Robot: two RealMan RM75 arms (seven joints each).
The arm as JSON. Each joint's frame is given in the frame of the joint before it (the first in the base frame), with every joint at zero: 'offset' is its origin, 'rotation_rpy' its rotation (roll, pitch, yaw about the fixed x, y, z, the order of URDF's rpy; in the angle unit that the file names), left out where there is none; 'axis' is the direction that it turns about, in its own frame. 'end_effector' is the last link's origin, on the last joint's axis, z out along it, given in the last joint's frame.
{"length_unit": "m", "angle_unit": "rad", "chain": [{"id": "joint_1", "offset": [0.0, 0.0, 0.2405], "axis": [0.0, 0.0, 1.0]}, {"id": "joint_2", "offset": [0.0, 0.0, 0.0], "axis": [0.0, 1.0, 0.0]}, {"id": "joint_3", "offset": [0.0, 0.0, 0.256], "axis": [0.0, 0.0, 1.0]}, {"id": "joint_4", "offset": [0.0, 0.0, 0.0], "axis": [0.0, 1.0, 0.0]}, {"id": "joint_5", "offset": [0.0, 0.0, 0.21], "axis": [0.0, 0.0, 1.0]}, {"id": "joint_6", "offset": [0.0, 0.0, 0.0], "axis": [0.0, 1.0, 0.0]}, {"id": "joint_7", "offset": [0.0, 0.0, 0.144], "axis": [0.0, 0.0, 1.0]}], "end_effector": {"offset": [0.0, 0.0, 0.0]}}
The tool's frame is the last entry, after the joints.
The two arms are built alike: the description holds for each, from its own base.
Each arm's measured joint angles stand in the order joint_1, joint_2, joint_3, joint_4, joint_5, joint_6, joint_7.
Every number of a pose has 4 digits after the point. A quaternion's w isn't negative.
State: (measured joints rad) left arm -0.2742 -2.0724 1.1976 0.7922 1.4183 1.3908 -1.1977; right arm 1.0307 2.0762 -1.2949 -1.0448 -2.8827 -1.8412 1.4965
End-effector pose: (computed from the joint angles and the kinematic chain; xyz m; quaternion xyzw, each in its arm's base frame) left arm -0.2535 0.3013 -0.0107 -0.9187 -0.1430 -0.3123 0.1949; right arm 0.1280 0.3838 0.0081 0.9009 0.1950 0.3806 0.0740
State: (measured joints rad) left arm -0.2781 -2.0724 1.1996 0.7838 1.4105 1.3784 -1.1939; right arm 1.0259 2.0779 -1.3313 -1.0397 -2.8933 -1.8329 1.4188
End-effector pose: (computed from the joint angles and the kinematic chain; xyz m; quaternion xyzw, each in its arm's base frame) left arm -0.2541 0.3032 -0.0114 -0.9173 -0.1459 -0.3123 0.1994; right arm 0.1308 0.3826 0.0049 0.8838 0.2369 0.3922 0.0945
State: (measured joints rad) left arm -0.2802 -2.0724 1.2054 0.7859 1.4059 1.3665 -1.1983; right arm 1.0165 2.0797 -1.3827 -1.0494 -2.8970 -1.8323 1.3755
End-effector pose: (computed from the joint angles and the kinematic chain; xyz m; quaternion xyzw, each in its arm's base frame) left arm -0.2533 0.3050 -0.0118 -0.9168 -0.1477 -0.3113 0.2018; right arm 0.1322 0.3796 0.0014 0.8668 0.2684 0.4053 0.1112
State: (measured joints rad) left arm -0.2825 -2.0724 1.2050 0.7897 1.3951 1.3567 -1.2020; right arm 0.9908 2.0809 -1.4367 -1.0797 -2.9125 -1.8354 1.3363
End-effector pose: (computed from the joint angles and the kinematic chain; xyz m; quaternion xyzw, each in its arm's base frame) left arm -0.2520 0.3077 -0.0101 -0.9143 -0.1490 -0.3142 0.2075; right arm 0.1366 0.3756 0.0005 0.8479 0.2957 0.4222 0.1239
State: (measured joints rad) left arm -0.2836 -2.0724 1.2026 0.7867 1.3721 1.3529 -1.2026; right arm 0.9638 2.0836 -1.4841 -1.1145 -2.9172 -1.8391 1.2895
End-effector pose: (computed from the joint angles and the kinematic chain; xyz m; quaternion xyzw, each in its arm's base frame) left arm -0.2510 0.3098 -0.0077 -0.9091 -0.1525 -0.3232 0.2139; right arm 0.1393 0.3706 -0.0015 0.8304 0.3265 0.4299 0.1381
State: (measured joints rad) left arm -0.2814 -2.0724 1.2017 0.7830 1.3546 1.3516 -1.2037; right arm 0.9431 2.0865 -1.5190 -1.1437 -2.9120 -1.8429 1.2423
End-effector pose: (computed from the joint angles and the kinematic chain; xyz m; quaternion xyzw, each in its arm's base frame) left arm -0.2512 0.3102 -0.0063 -0.9049 -0.1571 -0.3300 0.2180; right arm 0.1401 0.3658 -0.0043 0.8160 0.3558 0.4294 0.1520
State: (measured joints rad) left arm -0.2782 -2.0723 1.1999 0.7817 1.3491 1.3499 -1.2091; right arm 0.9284 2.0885 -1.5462 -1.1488 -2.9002 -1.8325 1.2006
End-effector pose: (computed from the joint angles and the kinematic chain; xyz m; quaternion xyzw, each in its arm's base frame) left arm -0.2524 0.3099 -0.0055 -0.9027 -0.1624 -0.3322 0.2200; right arm 0.1426 0.3626 -0.0089 0.8053 0.3793 0.4246 0.1652
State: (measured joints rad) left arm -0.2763 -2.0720 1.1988 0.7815 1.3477 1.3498 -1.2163; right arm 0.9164 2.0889 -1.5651 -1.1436 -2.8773 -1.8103 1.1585
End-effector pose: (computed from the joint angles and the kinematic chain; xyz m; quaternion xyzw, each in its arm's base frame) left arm -0.2531 0.3096 -0.0050 -0.9015 -0.1668 -0.3333 0.2200; right arm 0.1453 0.3607 -0.0145 0.7983 0.4019 0.4131 0.1751
